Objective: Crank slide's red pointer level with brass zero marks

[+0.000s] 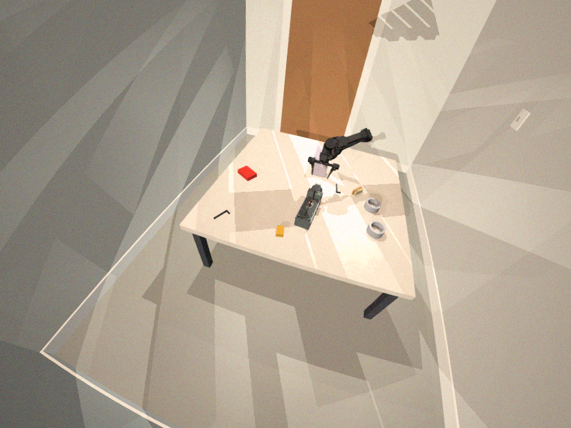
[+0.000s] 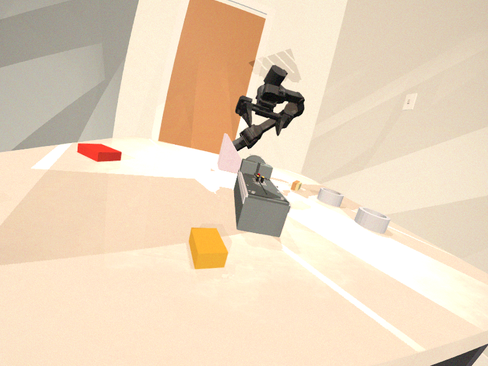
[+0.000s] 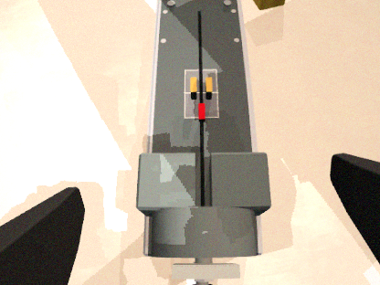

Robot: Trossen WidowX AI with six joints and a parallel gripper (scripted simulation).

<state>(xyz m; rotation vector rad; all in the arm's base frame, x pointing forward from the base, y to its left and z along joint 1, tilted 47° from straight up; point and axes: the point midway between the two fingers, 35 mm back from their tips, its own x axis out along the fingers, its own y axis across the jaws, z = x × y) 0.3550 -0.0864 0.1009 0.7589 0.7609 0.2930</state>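
Now: the dark brown crank handle 7 cm behind my gripper tip, 1 cm to the left of it and 15 cm below it. Also, from my gripper tip: red pointer 9 cm ahead, 1 cm to the right, 12 cm below; then yellow block 31 cm ahead, 14 cm to the right, 19 cm below; then tan block 20 cm behind, 29 cm to the left, 19 cm below.
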